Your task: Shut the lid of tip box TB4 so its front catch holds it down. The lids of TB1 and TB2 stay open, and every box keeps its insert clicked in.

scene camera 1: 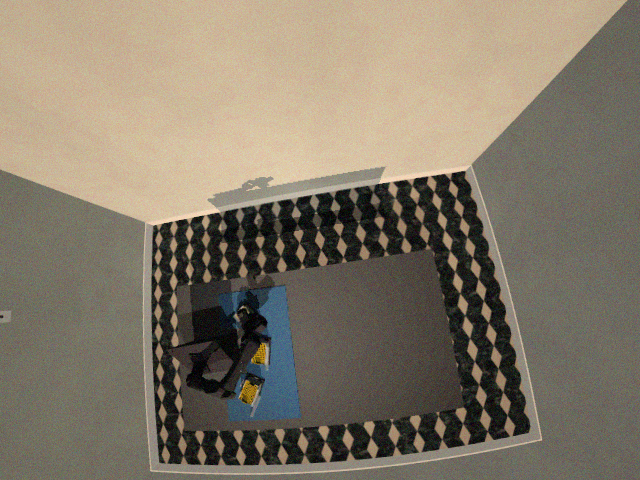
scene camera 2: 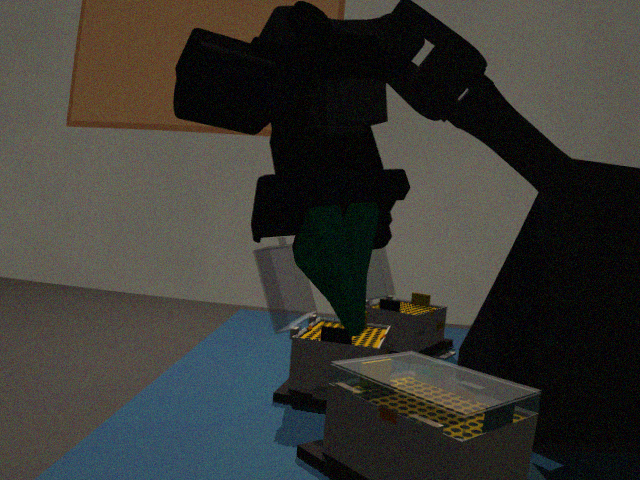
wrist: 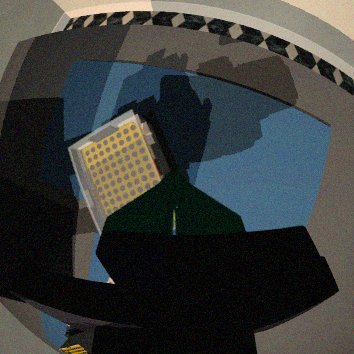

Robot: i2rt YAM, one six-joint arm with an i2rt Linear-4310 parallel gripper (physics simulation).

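The nearest tip box in the scene camera 2 view, apparently TB4, has its clear lid down over the yellow insert. The lid looks about level; whether its catch holds cannot be told. An orange tab shows on the box's side. My gripper is shut and empty, with tips beside the lidded box in the wrist view. Two other boxes, a middle one and a far one, have open lids. Their labels are unreadable.
The boxes stand in a row on a blue mat. The dark arm reaches across from the mat's left side in scene camera 1. Part of another box shows at the wrist view's lower left.
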